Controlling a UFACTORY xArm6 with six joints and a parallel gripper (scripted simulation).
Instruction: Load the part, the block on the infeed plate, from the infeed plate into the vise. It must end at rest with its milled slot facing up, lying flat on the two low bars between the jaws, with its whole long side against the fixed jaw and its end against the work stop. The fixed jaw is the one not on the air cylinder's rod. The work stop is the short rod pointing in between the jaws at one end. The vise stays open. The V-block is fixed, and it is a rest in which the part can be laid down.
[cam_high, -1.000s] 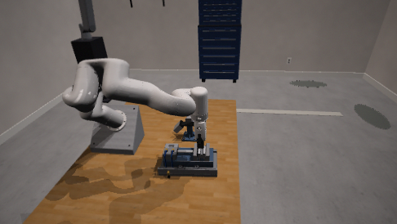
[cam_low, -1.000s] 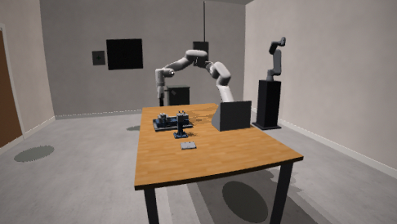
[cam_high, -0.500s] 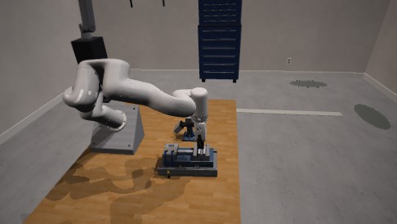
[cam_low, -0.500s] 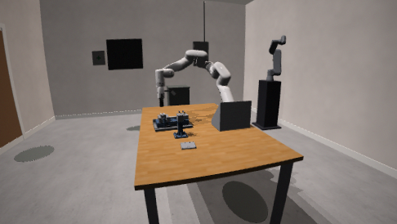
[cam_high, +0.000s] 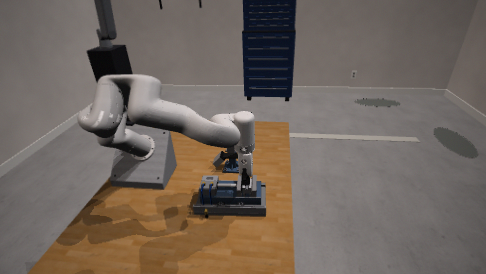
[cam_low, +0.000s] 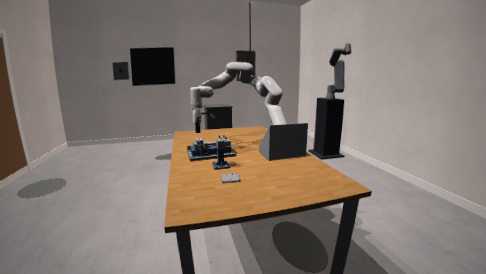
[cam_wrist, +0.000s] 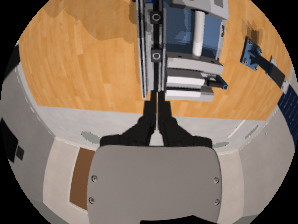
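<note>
Right now the part is 6 cm below my hand and 5 cm to the left of it. The rest, counted from my hand: air cylinder: 17 cm behind, 9 cm below, 4 cm to the left; air cylinder rod: 9 cm below, 9 cm behind, 5 cm to the left.
</note>
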